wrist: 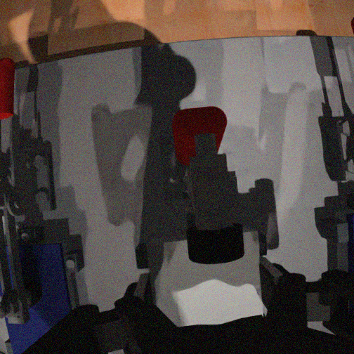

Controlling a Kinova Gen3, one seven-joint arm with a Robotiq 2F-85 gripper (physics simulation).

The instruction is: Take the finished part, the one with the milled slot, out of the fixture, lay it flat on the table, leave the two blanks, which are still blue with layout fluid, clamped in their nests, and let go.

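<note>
The finished part (175, 275) is a plain grey block at the bottom centre of the wrist view, with a brightly lit lower area; its slot cannot be made out. My gripper (204, 281) is shut on it, with a dark finger against each side. The black clamp tip (215, 246) overlaps the part's far edge in view; whether it touches cannot be told. One blue blank (47, 280) is at the lower left, partly behind its clamp. Another blue blank (351, 240) shows as a sliver at the right edge.
The middle clamp has a red handle (200, 120) and stands just beyond the part. A left clamp's red handle (6, 90) and a dark right clamp (331, 150) flank it. The grey fixture plate (292, 200) ends at the top, where the wooden table (215, 20) shows. Shadows cross the plate.
</note>
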